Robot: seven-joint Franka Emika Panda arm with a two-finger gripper.
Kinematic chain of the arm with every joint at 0, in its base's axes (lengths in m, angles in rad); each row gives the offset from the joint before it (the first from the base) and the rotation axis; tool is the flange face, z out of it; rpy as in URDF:
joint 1: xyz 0 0 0.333 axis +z
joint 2: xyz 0 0 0 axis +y
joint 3: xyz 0 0 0.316 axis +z
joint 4: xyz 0.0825 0 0 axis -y
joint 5: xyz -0.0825 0 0.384 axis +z
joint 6: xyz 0 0 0 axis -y
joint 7: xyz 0.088 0 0 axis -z
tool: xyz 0 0 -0.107 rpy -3.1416 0 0
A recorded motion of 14 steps. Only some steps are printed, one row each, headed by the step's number.
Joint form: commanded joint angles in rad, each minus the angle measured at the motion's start. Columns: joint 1, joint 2, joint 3, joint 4, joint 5, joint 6, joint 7.
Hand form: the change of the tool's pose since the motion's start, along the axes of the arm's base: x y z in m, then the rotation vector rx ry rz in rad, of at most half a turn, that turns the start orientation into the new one. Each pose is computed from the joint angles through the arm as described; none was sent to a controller.
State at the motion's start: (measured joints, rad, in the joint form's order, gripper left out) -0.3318 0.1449 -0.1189 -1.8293 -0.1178 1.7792 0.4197
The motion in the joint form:
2: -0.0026 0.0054 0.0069 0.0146 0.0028 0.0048 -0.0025
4: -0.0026 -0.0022 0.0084 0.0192 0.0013 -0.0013 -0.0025
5: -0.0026 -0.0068 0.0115 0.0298 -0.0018 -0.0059 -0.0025
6: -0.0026 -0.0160 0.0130 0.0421 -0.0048 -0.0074 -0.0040
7: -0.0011 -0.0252 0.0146 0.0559 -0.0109 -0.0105 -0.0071
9: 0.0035 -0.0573 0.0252 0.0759 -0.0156 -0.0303 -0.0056
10: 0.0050 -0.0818 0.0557 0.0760 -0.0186 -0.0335 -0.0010
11: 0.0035 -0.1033 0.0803 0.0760 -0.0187 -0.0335 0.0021
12: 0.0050 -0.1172 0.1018 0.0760 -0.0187 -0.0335 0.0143
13: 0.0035 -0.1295 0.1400 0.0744 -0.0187 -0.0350 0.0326
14: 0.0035 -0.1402 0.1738 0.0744 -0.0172 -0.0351 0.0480
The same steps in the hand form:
2: 0.0048 0.0008 0.0037 -0.0026 -0.0138 0.0064
4: 0.0045 0.0016 0.0098 -0.0057 -0.0190 0.0078
5: 0.0059 0.0025 0.0170 -0.0122 -0.0276 0.0116
6: 0.0069 0.0026 0.0279 -0.0220 -0.0448 0.0156
7: 0.0080 0.0034 0.0394 -0.0341 -0.0605 0.0236
9: 0.0073 0.0120 0.0658 -0.0486 -0.0896 0.0362
10: 0.0102 0.0296 0.0796 -0.0556 -0.1105 0.0637
11: 0.0114 0.0429 0.0919 -0.0613 -0.1319 0.0835
12: 0.0135 0.0558 0.0998 -0.0660 -0.1468 0.0942
13: 0.0178 0.0762 0.1058 -0.0687 -0.1584 0.1125
14: 0.0215 0.0951 0.1118 -0.0705 -0.1713 0.1305

